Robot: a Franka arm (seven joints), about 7 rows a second.
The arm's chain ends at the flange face. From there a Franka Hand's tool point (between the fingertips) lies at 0.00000 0.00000 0.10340 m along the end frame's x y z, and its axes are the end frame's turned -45 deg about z.
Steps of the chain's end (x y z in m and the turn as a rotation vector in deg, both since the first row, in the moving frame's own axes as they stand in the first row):
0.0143 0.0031 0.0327 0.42 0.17 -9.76
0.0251 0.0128 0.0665 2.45 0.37 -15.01
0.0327 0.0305 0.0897 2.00 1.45 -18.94
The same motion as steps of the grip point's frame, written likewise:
0.0086 0.0119 0.0327 0.18 0.42 -9.76
0.0119 0.0237 0.0664 1.47 1.99 -15.01
0.0058 0.0433 0.0896 0.39 2.44 -18.94

